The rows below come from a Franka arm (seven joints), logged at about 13 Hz.
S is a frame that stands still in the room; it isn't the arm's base.
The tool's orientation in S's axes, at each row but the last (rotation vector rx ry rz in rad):
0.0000, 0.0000, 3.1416
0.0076, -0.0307, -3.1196
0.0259, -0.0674, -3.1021
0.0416, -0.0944, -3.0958
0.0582, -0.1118, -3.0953
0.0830, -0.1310, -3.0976
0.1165, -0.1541, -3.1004
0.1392, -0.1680, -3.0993
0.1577, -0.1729, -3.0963
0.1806, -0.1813, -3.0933
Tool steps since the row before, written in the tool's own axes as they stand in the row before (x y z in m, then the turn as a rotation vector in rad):
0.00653, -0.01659, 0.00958, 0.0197, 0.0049, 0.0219
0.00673, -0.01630, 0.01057, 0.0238, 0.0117, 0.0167
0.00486, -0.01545, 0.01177, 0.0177, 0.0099, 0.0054
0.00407, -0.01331, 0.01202, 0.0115, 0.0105, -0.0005
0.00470, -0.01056, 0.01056, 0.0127, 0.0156, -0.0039
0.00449, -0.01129, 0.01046, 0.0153, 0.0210, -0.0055
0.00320, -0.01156, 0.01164, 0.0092, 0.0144, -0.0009
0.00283, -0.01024, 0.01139, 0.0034, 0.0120, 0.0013
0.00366, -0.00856, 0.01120, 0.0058, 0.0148, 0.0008
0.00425, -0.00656, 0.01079, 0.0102, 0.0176, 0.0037
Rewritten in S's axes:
-0.00653, 0.01659, 0.00958, -0.0197, -0.0049, 0.0219
-0.00714, 0.01635, 0.01021, -0.0236, -0.0119, 0.0168
-0.00565, 0.01574, 0.01100, -0.0174, -0.0103, 0.0055
-0.00498, 0.01381, 0.01107, -0.0110, -0.0110, -0.0001
-0.00555, 0.01106, 0.00959, -0.0119, -0.0164, -0.0032
-0.00548, 0.01192, 0.00921, -0.0142, -0.0220, -0.0045
-0.00444, 0.01251, 0.01016, -0.0086, -0.0148, -0.0001
-0.00416, 0.01127, 0.00991, -0.0031, -0.0119, 0.0023
-0.00506, 0.00957, 0.00974, -0.0054, -0.0149, 0.0019
-0.00569, 0.00755, 0.00938, -0.0100, -0.0175, 0.0046

